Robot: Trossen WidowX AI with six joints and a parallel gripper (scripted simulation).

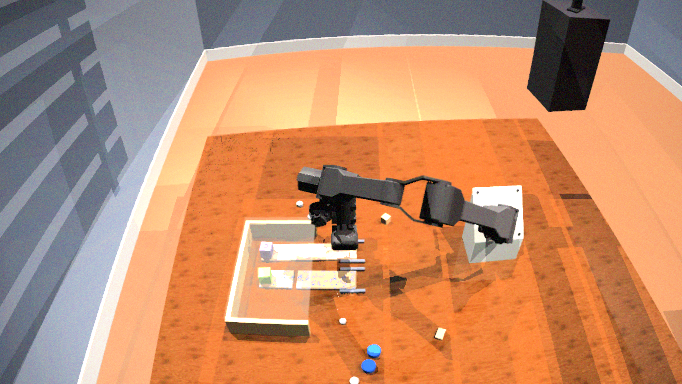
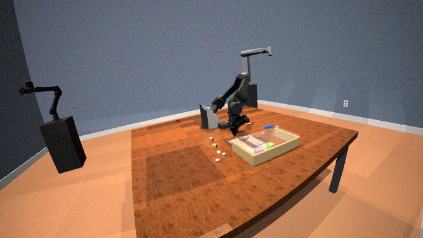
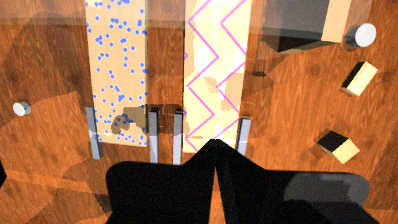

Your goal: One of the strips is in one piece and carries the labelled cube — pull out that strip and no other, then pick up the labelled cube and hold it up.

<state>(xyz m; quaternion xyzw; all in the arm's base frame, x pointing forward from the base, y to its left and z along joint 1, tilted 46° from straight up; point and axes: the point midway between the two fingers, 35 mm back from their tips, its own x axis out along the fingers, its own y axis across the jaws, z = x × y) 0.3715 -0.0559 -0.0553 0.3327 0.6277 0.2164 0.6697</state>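
Now: the zigzag strip 9 cm ahead of my gripper tip, 4 cm below it and 1 cm to the right of it. Also, from my gripper tip: grey peg: 22 cm to the left, 4 cm below, 4 cm ahead.
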